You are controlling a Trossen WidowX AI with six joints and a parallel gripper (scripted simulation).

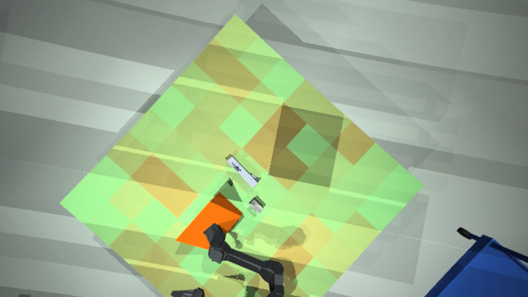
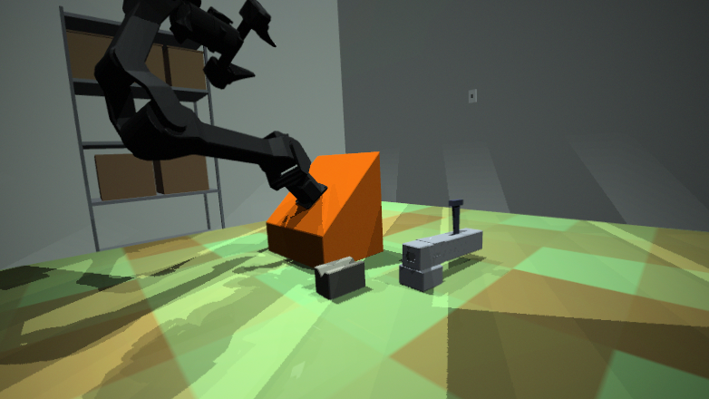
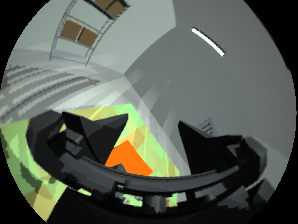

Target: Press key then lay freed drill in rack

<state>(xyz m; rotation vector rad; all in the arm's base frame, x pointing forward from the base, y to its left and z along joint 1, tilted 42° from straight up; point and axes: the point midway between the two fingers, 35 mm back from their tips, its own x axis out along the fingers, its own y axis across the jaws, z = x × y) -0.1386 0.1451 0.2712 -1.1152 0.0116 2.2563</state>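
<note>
The dark key is 380 mm ahead of my gripper tip, 350 mm below it and 190 mm to the left of it. Round my gripper tip: drill 390 mm below, 380 mm ahead, 130 mm to the left; then dark rack 420 mm below, 320 mm ahead, 20 mm to the right.
</note>
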